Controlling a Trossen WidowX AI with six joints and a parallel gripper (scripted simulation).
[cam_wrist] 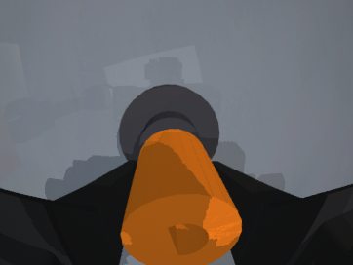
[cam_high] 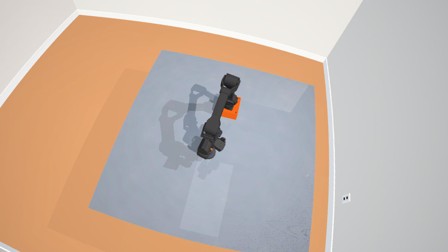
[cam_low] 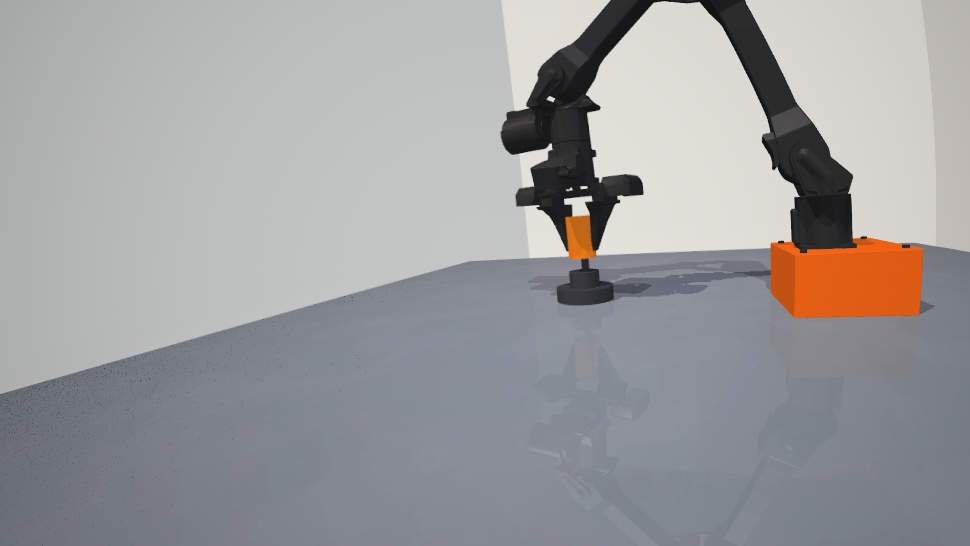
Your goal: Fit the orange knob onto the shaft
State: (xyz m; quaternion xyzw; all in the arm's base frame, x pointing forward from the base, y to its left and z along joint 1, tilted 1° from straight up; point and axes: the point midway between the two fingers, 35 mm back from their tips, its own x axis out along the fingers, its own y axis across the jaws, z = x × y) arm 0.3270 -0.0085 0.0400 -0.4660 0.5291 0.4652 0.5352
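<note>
My gripper tip is 2 cm below the orange knob. Round my gripper tip: round dark pedestal 4 cm below.
</note>
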